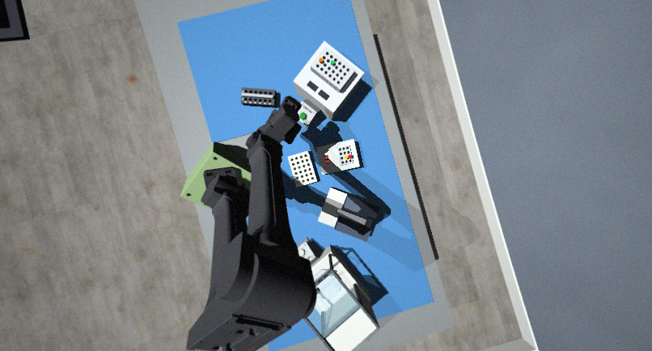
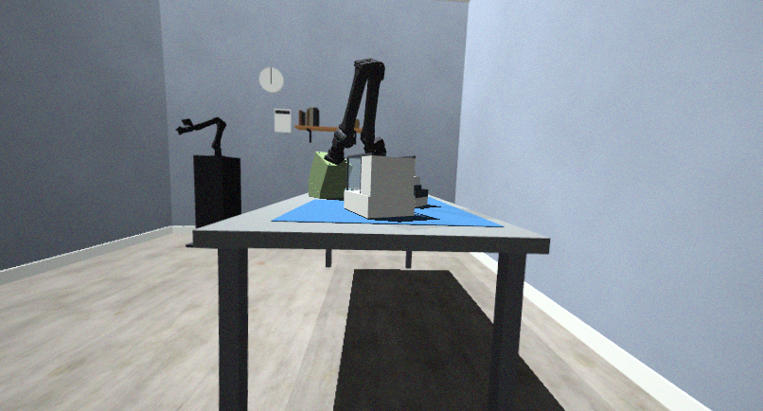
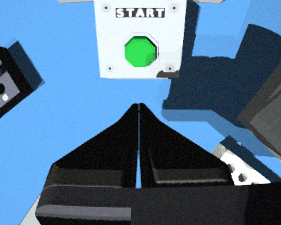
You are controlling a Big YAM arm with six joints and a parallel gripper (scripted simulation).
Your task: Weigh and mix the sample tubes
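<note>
The mixer's green start key lies 70 mm below my hand, 30 mm to the left of it and 30 mm ahead of it. Also, from my hand: magnet block MG 140 mm to the left, 130 mm behind, 120 mm below; then orange-capped tube 180 mm to the left, 130 mm ahead, 20 mm above; then white rack RK 170 mm to the right, 120 mm below.
</note>
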